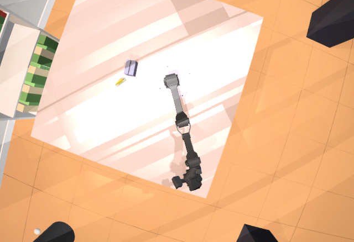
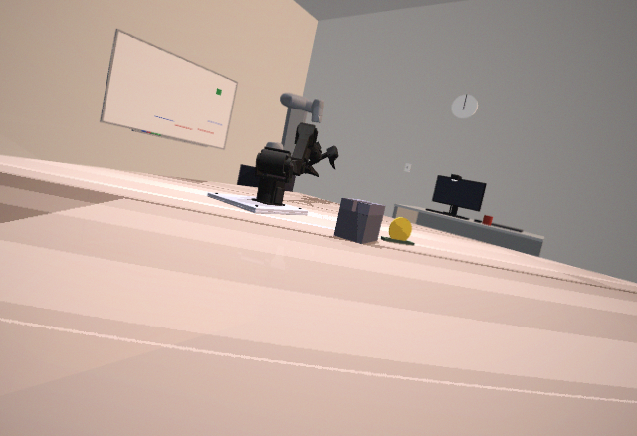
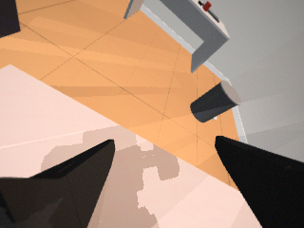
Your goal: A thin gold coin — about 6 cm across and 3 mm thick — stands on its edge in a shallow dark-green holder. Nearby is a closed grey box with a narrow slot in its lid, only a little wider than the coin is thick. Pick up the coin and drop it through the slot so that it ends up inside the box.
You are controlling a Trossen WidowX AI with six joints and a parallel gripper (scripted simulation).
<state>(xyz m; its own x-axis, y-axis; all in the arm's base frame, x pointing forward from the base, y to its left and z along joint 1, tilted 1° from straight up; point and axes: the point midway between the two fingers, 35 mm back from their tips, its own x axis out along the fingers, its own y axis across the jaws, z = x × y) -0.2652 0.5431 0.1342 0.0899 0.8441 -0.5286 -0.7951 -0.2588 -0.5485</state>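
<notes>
Right now my gripper tip is 59 cm short of the gold coin, 47 cm to the left of it and 10 cm above it.
</notes>
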